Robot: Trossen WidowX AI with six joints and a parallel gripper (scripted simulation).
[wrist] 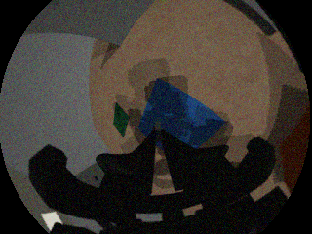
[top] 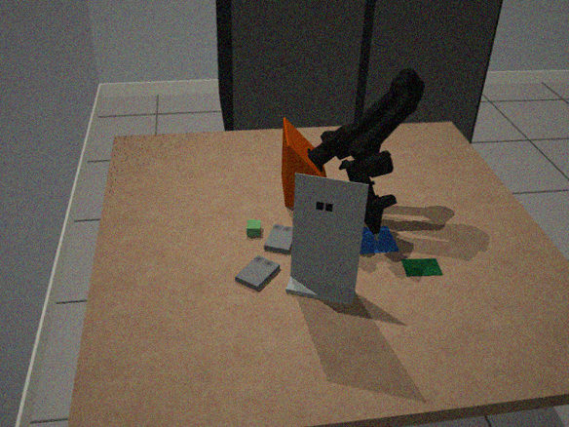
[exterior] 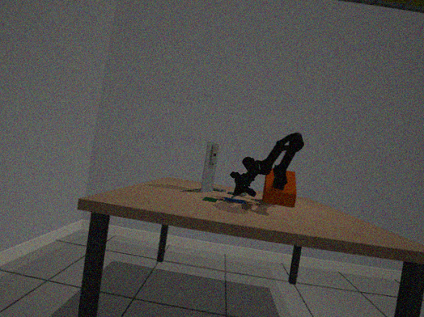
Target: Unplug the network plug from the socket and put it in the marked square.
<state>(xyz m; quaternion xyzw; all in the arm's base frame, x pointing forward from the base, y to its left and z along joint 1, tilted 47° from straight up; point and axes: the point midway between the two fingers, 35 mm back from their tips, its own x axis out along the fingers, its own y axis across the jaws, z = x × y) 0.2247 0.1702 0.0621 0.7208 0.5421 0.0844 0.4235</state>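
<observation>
Right now the blue square is 30 mm below my gripper tip and 10 mm behind it. Round my gripper tip: small green cube (350 mm to the right, 30 mm behind, 10 mm below); grey upright panel (200 mm ahead, 170 mm to the right, 120 mm above); green square (110 mm to the left, 110 mm ahead, 30 mm below).
</observation>
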